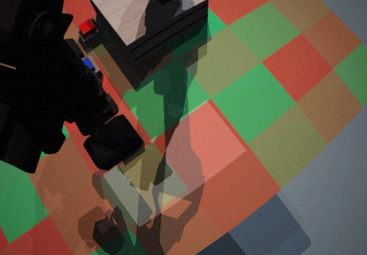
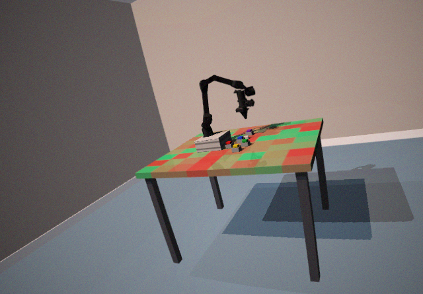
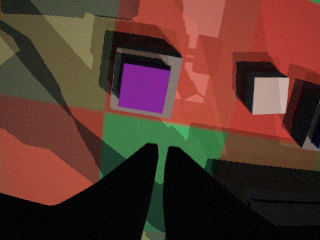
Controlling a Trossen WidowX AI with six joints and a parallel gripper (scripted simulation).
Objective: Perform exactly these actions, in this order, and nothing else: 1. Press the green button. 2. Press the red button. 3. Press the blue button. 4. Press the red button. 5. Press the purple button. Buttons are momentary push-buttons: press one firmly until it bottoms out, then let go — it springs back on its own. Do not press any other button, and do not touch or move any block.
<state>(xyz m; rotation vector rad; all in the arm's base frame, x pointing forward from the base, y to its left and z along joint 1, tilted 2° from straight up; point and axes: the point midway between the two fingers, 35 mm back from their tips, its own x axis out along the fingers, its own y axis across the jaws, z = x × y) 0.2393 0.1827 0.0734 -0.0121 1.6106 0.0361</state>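
My gripper tip is 90 mm above the purple button and 10 mm to the right of it. The rest, counted from my gripper tip: blue button: 160 mm to the right, 90 mm below, 10 mm behind; green button: 250 mm to the right, 90 mm below, 60 mm ahead; white-grey block: 120 mm below, 90 mm to the right, 10 mm ahead.
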